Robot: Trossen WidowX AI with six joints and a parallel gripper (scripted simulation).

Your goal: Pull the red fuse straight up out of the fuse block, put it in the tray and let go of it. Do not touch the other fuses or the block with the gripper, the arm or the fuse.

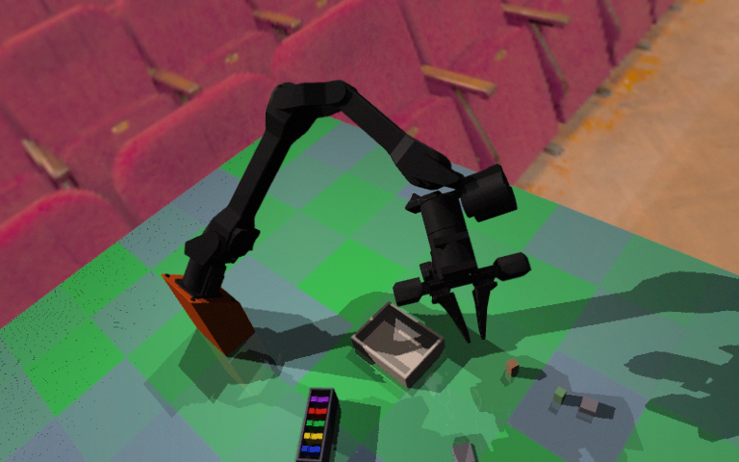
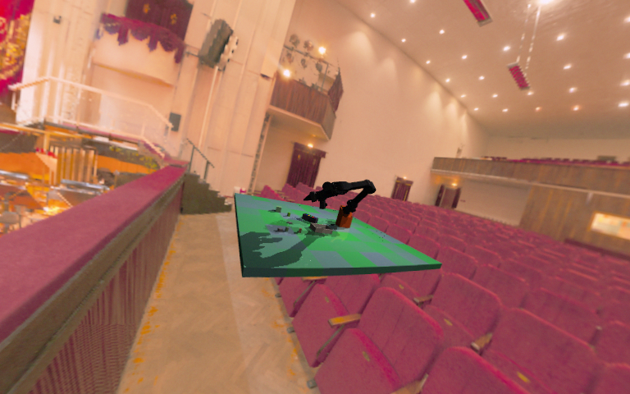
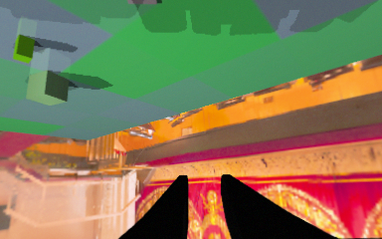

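Now: the red fuse 19 cm behind my gripper tip, 17 cm to the right of it and 16 cm below it. The rest, counted from my gripper tip: grey tray (19 cm below, 17 cm behind, 1 cm to the left); purple fuse (20 cm behind, 16 cm to the right, 16 cm below); green fuse (19 cm to the right, 17 cm behind, 16 cm below).
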